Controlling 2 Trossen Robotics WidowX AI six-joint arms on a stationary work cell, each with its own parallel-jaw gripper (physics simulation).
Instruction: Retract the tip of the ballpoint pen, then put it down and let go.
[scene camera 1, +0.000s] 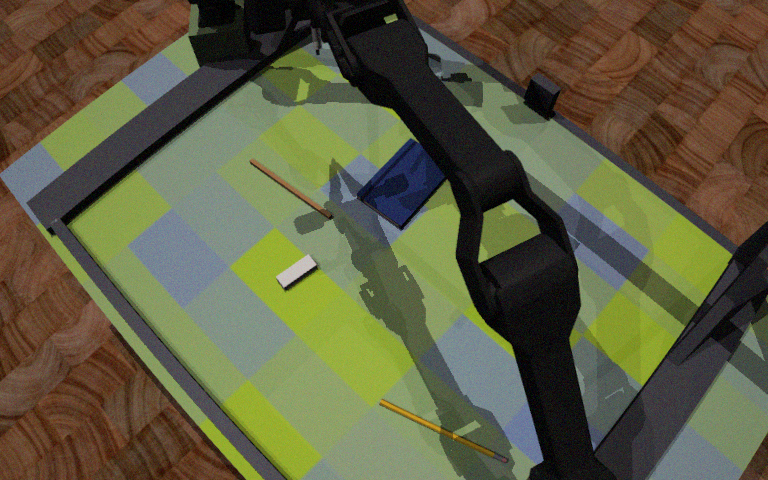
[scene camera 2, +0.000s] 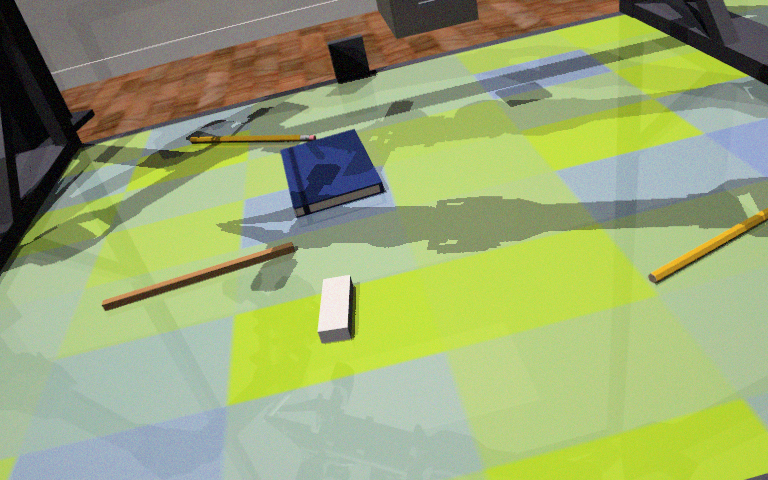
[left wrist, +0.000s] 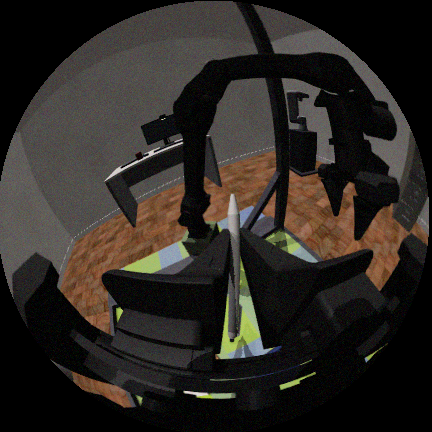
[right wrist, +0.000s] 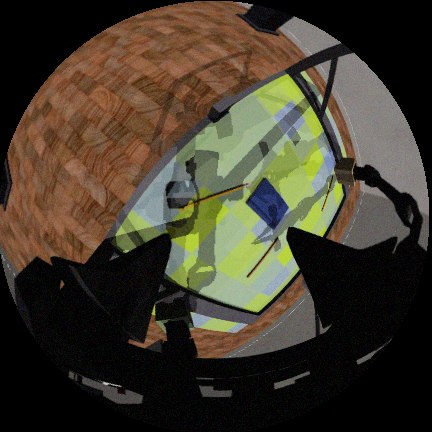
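Seen in the pictures: left gripper, fingertip midpoint: (left wrist: 233, 233); right gripper, fingertip midpoint: (left wrist: 344, 225) (right wrist: 230, 236); left arm's base at its link origin: (right wrist: 354, 171); right arm's base at its link origin: (scene camera 1: 216, 13) (left wrist: 198, 230) (right wrist: 175, 325).
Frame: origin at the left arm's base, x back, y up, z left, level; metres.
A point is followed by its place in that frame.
Observation:
My left gripper (left wrist: 233, 233) {z -0.274, x -0.644, y 0.225 m} is shut on the ballpoint pen (left wrist: 233, 295) {z -0.253, x -0.616, y 0.196 m} in the left wrist view. The slim grey pen stands lengthwise between the fingers, its pale cone end beyond the fingertips and a small dark end with a clip near the palm. Whether the writing point sticks out is too small to tell. The pen does not show in scene camera 2. My right gripper (right wrist: 230, 236) {z -0.475, x -0.594, y 0.133 m} (left wrist: 344, 225) {z -0.475, x -0.594, y 0.133 m} is open and empty, raised apart from the pen, at the right of the left wrist view.
A blue notebook (scene camera 1: 404, 189) {z -0.259, x -0.460, y -0.092 m} (scene camera 2: 334, 164) {z -0.270, x -0.462, y -0.092 m} (right wrist: 267, 202) {z -0.290, x -0.472, y -0.092 m}, a white eraser (scene camera 1: 297, 271) {z -0.048, x -0.489, y -0.092 m} (scene camera 2: 335, 305) {z -0.043, x -0.491, y -0.092 m}, a brown stick (scene camera 1: 291, 189) {z -0.144, x -0.599, y -0.098 m} (scene camera 2: 198, 276) {z -0.141, x -0.605, y -0.099 m} and two yellow pencils (scene camera 2: 254, 138) {z -0.412, x -0.549, y -0.099 m} (scene camera 2: 707, 246) {z 0.003, x -0.219, y -0.098 m} lie on the checkered table. A black block (scene camera 1: 542, 95) {z -0.546, x -0.394, y -0.064 m} (scene camera 2: 348, 59) {z -0.545, x -0.401, y -0.074 m} stands at its edge.

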